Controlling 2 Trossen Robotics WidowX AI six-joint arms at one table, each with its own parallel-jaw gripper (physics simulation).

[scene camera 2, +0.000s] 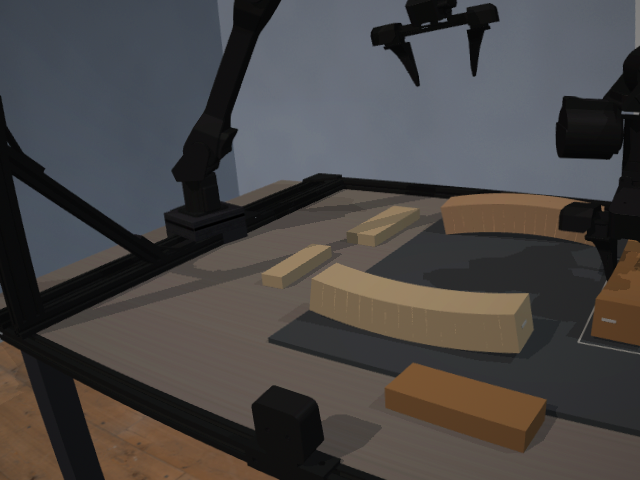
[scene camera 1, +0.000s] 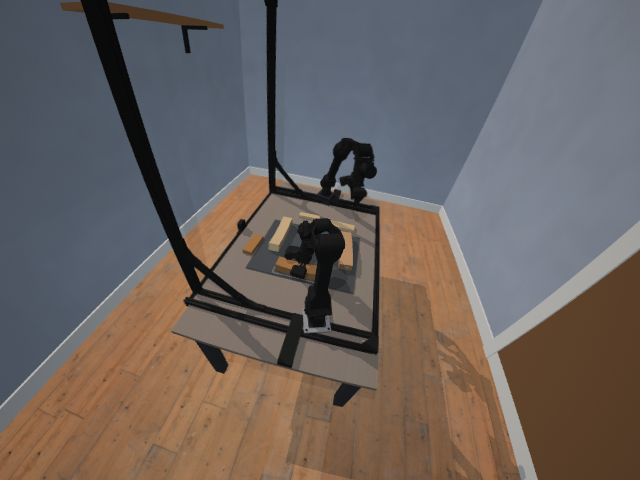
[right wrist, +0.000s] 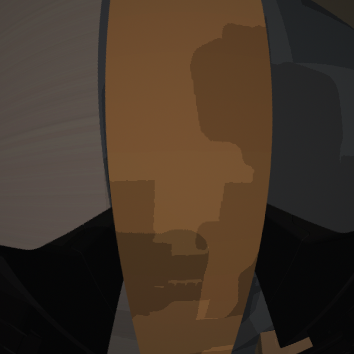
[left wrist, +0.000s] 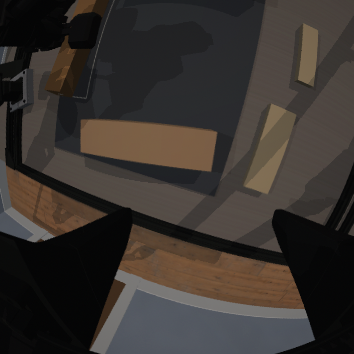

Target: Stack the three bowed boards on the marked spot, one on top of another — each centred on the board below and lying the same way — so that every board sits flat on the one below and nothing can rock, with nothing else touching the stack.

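Seen in the pictures: left gripper, fingertip midpoint: (scene camera 2: 446, 81) (scene camera 1: 353, 203) (left wrist: 205, 217); right gripper, fingertip midpoint: (right wrist: 185, 203); left arm's base, origin of the base link: (scene camera 2: 203, 209) (scene camera 1: 325, 193); right arm's base, origin of the base link: (scene camera 1: 316, 319) (left wrist: 16, 90).
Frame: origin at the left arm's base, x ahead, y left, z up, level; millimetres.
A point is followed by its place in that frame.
Note:
A dark orange bowed board (scene camera 1: 283, 265) {x 687, y 93, z -4 mm} (scene camera 2: 617, 307) {x 672, y 54, z -6 mm} (left wrist: 62, 81) {x 614, y 256, z 11 mm} (right wrist: 185, 100) {x 665, y 117, z -5 mm} lies along the white marked outline (scene camera 2: 577, 342) {x 641, y 35, z -46 mm} (left wrist: 89, 86) {x 587, y 253, z -46 mm}; whether it touches the mat is hard to tell. My right gripper (scene camera 1: 295, 262) {x 656, y 161, z -40 mm} (right wrist: 185, 203) {x 656, y 161, z -40 mm} is shut on its middle from above. A pale yellow bowed board (scene camera 1: 280, 233) {x 505, y -37, z -7 mm} (scene camera 2: 423, 300) {x 503, y -46, z -5 mm} lies on the mat's left part in scene camera 1. A tan bowed board (scene camera 1: 346, 250) {x 456, y 309, z 7 mm} (scene camera 2: 501, 212) {x 409, y 258, z -4 mm} (left wrist: 147, 145) {x 403, y 292, z 9 mm} lies on the opposite side of the mat. My left gripper (scene camera 2: 446, 80) {x 313, y 259, z 185 mm} (left wrist: 205, 217) {x 313, y 259, z 185 mm} is open and empty, high above the table's far side.
An orange-brown block (scene camera 1: 252, 243) {x 621, y -128, z -30 mm} (scene camera 2: 465, 405) {x 624, y -142, z -30 mm} lies beside the mat (scene camera 1: 261, 258) {x 671, y -39, z -45 mm} (scene camera 2: 305, 333) {x 399, y -122, z -46 mm}. Two pale sticks, one shorter (scene camera 1: 309, 215) {x 241, y 1, z -35 mm} (scene camera 2: 297, 266) {x 261, y -15, z -35 mm} (left wrist: 308, 55) {x 239, y 9, z -35 mm} and one longer (scene camera 1: 343, 225) {x 221, y 215, z -34 mm} (left wrist: 270, 150) {x 222, y 204, z -34 mm}, lie off its back edge. A black box (scene camera 2: 286, 423) {x 554, y -271, z -8 mm} stands on the table frame.

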